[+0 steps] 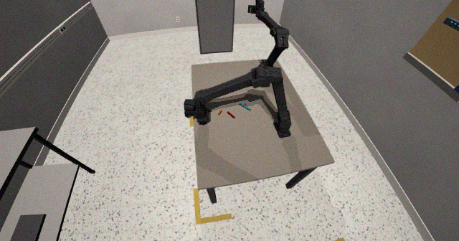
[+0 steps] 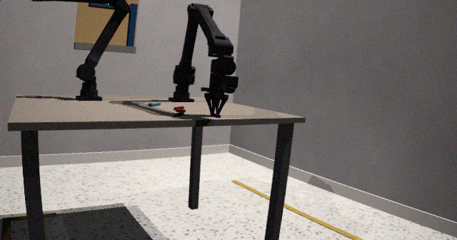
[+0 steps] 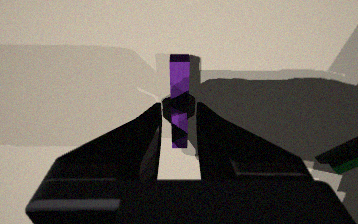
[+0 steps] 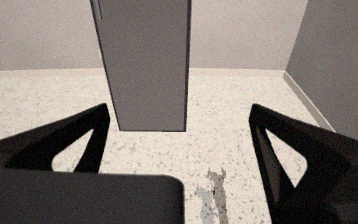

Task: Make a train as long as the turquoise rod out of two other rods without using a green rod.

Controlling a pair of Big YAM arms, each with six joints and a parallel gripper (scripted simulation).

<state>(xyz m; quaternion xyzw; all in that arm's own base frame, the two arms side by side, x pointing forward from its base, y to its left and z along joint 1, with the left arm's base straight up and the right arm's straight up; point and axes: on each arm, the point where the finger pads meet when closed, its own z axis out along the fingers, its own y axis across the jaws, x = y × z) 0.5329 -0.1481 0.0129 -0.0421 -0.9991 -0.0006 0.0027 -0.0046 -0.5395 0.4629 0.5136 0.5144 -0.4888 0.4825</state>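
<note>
The purple rod lies 1 cm below my left hand. The rest, counted from my left hand: red rod (20 cm behind, 5 cm to the right, 1 cm below); orange rod (12 cm behind, 8 cm to the right, 1 cm below); green rod (14 cm to the right, 2 cm behind, 1 cm below).
</note>
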